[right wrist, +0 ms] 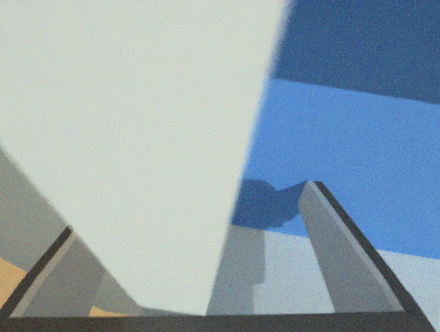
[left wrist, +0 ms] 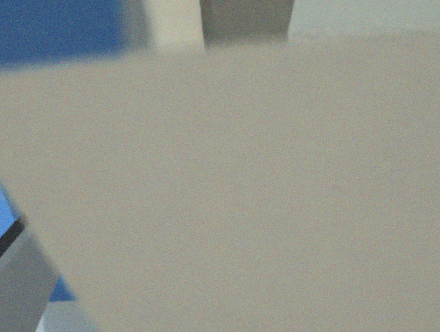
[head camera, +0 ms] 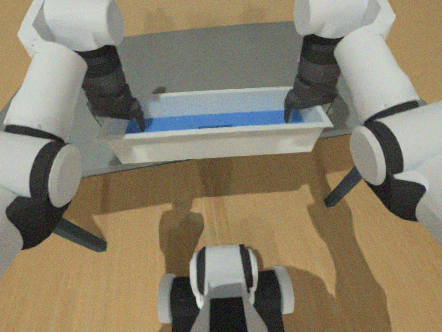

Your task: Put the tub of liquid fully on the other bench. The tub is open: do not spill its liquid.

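Note:
The open white tub (head camera: 215,145) (left wrist: 225,175) (right wrist: 150,125) stands on the grey bench (head camera: 210,60) (right wrist: 22,220) at its near edge. Its near right part extends past that edge. Blue liquid (head camera: 215,120) (left wrist: 60,30) (right wrist: 325,150) lies in it and looks level. My left gripper (head camera: 120,124) is open at the tub's left end wall, one finger inside the tub; its other finger is hidden in the left wrist view. My right gripper (head camera: 309,112) (right wrist: 213,193) is open, its fingers spread on either side of the right end wall, not clamped on it.
Dark bench legs (head camera: 82,235) (head camera: 342,187) slant out at the near left and near right. My base (head camera: 225,280) is on the wooden floor (head camera: 130,280) in front of the bench. A second bench cannot be made out.

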